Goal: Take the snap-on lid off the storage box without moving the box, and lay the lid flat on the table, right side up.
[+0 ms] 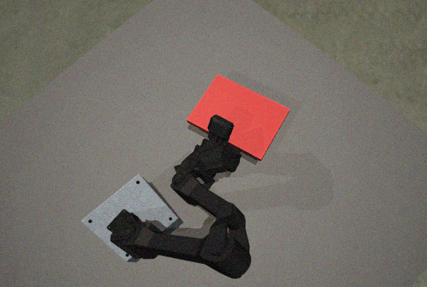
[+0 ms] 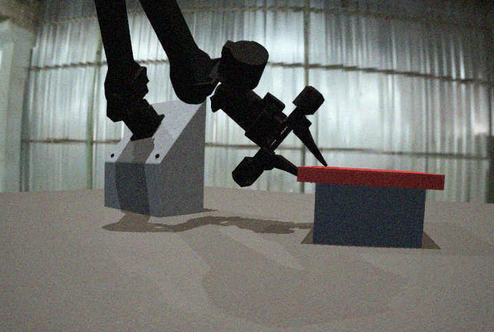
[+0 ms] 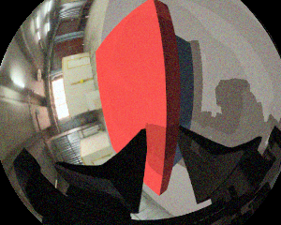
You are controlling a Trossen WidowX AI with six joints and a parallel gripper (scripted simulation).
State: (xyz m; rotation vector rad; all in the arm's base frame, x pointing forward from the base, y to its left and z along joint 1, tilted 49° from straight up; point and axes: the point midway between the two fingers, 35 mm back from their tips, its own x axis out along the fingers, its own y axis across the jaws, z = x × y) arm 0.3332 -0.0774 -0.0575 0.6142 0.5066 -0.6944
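My gripper tip is 7 cm short of the lid and 2 cm to the right of it. Also, from my gripper tip: storage box: 7 cm ahead, 2 cm to the left, 4 cm below.
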